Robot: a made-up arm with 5 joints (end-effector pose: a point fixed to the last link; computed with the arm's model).
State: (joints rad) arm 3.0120 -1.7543 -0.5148 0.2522 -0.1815
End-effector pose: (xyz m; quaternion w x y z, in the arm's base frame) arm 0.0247 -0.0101 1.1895 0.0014 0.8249 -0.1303 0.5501
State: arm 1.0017 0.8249 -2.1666 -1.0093 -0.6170
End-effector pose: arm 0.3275 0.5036 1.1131 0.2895 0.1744 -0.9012 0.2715
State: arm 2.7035 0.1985 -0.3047 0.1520 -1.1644
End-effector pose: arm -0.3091 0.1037 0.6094 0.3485 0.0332 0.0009 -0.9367
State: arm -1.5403 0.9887 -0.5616 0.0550 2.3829
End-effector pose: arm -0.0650 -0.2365 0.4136 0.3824 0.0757 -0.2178 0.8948
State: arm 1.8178 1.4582 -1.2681 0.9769 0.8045
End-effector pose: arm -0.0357 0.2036 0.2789 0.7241 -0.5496 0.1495 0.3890
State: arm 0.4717 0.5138 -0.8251 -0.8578 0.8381
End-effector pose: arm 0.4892 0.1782 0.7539 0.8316 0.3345 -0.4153 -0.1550
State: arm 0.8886 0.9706 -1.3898 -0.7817 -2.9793
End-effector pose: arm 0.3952 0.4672 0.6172 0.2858 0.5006 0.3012 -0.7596
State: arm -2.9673 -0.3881 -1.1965 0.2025 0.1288
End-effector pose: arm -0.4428 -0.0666 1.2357 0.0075 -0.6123 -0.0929 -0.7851
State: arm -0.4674 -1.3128 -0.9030 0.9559 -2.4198
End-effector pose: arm 0.0241 -0.0593 1.1629 0.4534 -0.6029 -0.0758 0.6521
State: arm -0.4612 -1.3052 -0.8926 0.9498 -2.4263
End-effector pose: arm 0.0292 -0.0615 1.1595 0.4511 -0.5982 -0.0752 0.6580
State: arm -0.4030 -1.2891 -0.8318 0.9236 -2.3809
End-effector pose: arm 0.0503 -0.0654 1.1406 0.4557 -0.5734 -0.1013 0.6733
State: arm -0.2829 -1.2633 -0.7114 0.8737 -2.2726
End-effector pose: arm 0.0876 -0.0636 1.1001 0.4677 -0.5199 -0.1517 0.6985
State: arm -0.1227 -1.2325 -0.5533 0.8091 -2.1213
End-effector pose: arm 0.1267 -0.0469 1.0415 0.4834 -0.4422 -0.2036 0.7276
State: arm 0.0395 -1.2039 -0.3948 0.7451 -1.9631
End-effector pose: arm 0.1508 -0.0192 0.9781 0.4983 -0.3595 -0.2361 0.7528
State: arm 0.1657 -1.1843 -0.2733 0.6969 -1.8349
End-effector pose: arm 0.1575 0.0055 0.9279 0.5100 -0.2954 -0.2480 0.7689
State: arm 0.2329 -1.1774 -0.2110 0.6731 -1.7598
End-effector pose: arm 0.1566 0.0186 0.9025 0.5179 -0.2625 -0.2513 0.7744
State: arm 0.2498 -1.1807 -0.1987 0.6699 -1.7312
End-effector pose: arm 0.1556 0.0216 0.8984 0.5232 -0.2548 -0.2545 0.7724
